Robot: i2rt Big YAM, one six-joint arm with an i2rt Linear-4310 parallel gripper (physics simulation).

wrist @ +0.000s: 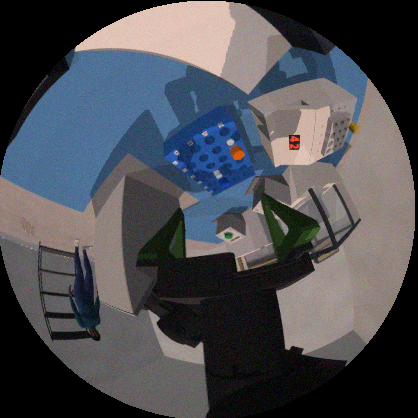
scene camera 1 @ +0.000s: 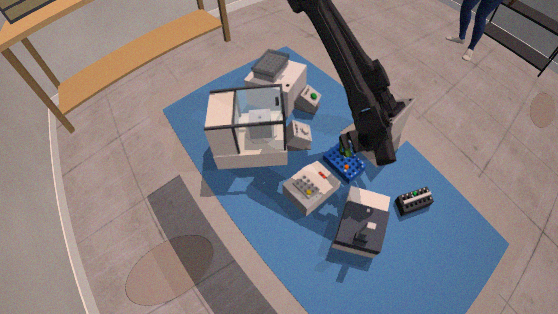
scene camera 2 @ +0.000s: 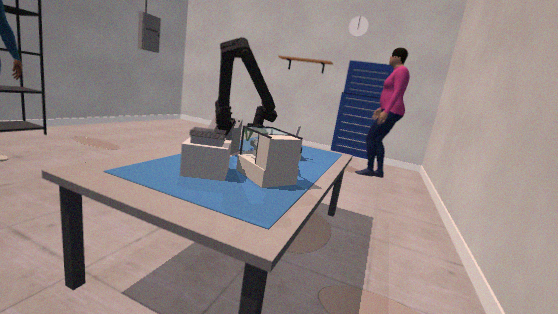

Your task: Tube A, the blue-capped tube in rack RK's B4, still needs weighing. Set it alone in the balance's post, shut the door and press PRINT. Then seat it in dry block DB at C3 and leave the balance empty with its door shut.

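Where they show: gripper, fingertip midpoint: (wrist: 221, 203) (scene camera 1: 352, 149) (scene camera 2: 252, 141); arm's base, link origin: (wrist: 135, 276) (scene camera 1: 388, 111) (scene camera 2: 225, 126).
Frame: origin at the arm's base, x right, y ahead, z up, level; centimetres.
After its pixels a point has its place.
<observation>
The blue rack RK (scene camera 1: 331, 161) {x 4.2, y 24.2, z -11.3 cm} (wrist: 175, 146) {x -5.1, y 18.0, z -11.5 cm} stands mid-mat. At its edge nearest the fingers in the wrist view, a small blue cap (wrist: 223, 184) {x 2.3, y 19.5, z -8.8 cm} shows beside a white piece. My gripper (scene camera 1: 345, 146) {x 0.5, y 18.9, z -5.5 cm} (wrist: 221, 203) {x 0.5, y 18.9, z -5.5 cm} has its green fingers wide apart, with nothing between them, above that end of the rack. The balance (scene camera 1: 252, 158) {x 21.4, y 43.5, z -9.0 cm} (wrist: 326, 215) {x 16.9, y 35.5, z 0.1 cm} has a glass chamber with a pale post area inside; whether its door is open I cannot tell. The grey block with holes (scene camera 1: 306, 187) {x 1.7, y 38.5, z -7.4 cm} (wrist: 337, 132) {x 1.7, y 38.5, z -7.6 cm} is on a white unit reading 42, and carries a yellow piece.
An orange cap (scene camera 1: 346, 167) {x -1.6, y 23.5, z -8.9 cm} (wrist: 237, 153) {x -1.7, y 23.2, z -8.8 cm} is in the rack. A green-button box (scene camera 1: 310, 98) {x 27.1, y 10.3, z -7.6 cm} (wrist: 229, 233) {x 26.6, y 10.2, z -8.0 cm} and a knob box (scene camera 1: 300, 134) {x 17.1, y 26.4, z -7.2 cm} stand near the balance. A dark-lidded unit (scene camera 1: 362, 220) {x -17.9, y 34.6, z -6.3 cm}, a black rack (scene camera 1: 415, 201) {x -27.1, y 14.2, z -10.7 cm} and a tall slanted panel (wrist: 145, 240) {x -2.2, y 8.1, z -4.4 cm} stand around.
</observation>
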